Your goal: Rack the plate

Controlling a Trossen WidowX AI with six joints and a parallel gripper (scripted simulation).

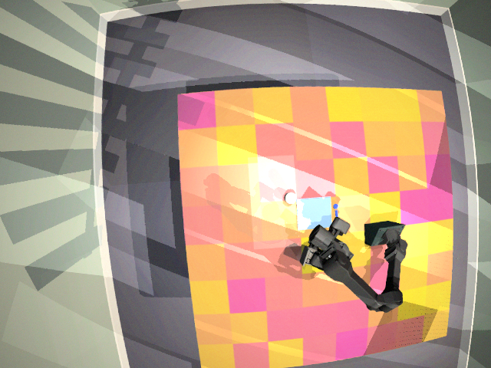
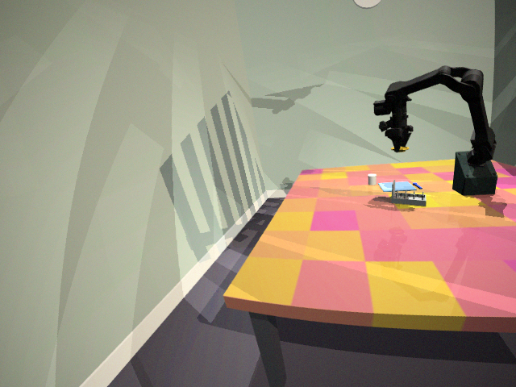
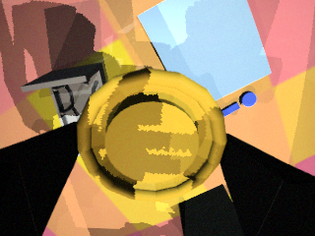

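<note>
The dish rack lies 17 cm below my gripper tip, 11 cm to the left of it and 2 cm behind it. Also, from my gripper tip: blue utensil: 19 cm below, 10 cm behind, 9 cm to the right; then cup: 17 cm below, 14 cm to the right, 11 cm ahead; then yellow plate: 1 cm above.
</note>
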